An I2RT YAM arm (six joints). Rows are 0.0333 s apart.
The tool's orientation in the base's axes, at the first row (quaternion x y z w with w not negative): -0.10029 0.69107 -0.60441 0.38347
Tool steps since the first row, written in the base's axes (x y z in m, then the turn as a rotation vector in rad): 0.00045 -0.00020 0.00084 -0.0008 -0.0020 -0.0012; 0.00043 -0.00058 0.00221 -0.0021 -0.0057 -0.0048; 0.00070 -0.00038 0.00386 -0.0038 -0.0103 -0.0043; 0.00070 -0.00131 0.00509 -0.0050 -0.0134 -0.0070; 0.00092 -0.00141 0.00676 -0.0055 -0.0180 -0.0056; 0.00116 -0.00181 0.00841 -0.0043 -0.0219 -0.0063; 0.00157 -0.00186 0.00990 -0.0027 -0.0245 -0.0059; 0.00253 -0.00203 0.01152 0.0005 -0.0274 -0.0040; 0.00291 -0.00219 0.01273 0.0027 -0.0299 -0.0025; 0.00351 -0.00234 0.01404 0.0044 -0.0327 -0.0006; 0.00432 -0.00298 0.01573 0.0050 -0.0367 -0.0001; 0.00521 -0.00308 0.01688 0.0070 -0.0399 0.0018; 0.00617 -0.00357 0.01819 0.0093 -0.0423 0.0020
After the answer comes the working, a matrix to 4 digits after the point.
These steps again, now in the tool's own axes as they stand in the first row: -0.00053 -0.00067 0.00047 0.0022 0.0003 0.0010; -0.00085 -0.00202 0.00077 0.0068 0.0023 0.0028; -0.00183 -0.00339 0.00084 0.0106 0.0001 0.0052; -0.00177 -0.00474 0.00158 0.0144 0.0014 0.0067; -0.00255 -0.00622 0.00184 0.0169 -0.0012 0.0099; -0.00314 -0.00775 0.00234 0.0187 -0.0011 0.0137; -0.00400 -0.00899 0.00268 0.0190 -0.0016 0.0167; -0.00522 -0.01019 0.00347 0.0178 -0.0030 0.0210; -0.00588 -0.01121 0.00387 0.0172 -0.0043 0.0244; -0.00674 -0.01225 0.00441 0.0169 -0.0062 0.0277; -0.00760 -0.01369 0.00546 0.0187 -0.0074 0.0311; -0.00862 -0.01447 0.00615 0.0185 -0.0093 0.0349; -0.00952 -0.01548 0.00718 0.0183 -0.0093 0.0382
The tool's axes in the first row as the columns of a matrix, in the base's axes (rounded; the answer above uses it unrounded):
-0.6858 0.3249 0.6512
-0.6022 0.2493 -0.7585
-0.4088 -0.9123 0.0247

